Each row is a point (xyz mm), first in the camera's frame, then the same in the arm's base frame.
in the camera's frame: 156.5 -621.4 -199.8
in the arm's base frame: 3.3 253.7 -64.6
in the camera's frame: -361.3 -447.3 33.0
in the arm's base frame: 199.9 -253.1 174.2
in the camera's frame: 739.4 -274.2 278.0
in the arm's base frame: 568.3 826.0 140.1
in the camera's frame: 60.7 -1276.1 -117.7
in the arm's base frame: 10.6 47.1 -698.5
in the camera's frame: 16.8 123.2 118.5
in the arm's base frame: 378.1 198.1 664.5
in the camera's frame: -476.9 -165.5 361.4
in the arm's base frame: 541.4 -359.4 443.8
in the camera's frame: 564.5 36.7 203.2
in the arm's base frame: 507.6 712.0 480.9
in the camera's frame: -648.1 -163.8 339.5
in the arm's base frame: 503.0 -524.5 476.0
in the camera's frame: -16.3 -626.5 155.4
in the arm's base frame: 337.5 43.1 -69.5
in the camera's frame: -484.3 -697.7 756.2
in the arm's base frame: 879.2 -495.5 -109.9
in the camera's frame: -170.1 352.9 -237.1
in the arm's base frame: 30.2 91.4 950.4
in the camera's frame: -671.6 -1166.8 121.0
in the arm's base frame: 185.4 -681.1 -487.9
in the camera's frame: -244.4 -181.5 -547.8
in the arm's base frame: -337.5 -30.6 462.9
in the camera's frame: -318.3 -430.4 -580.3
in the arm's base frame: -401.5 -138.6 233.4
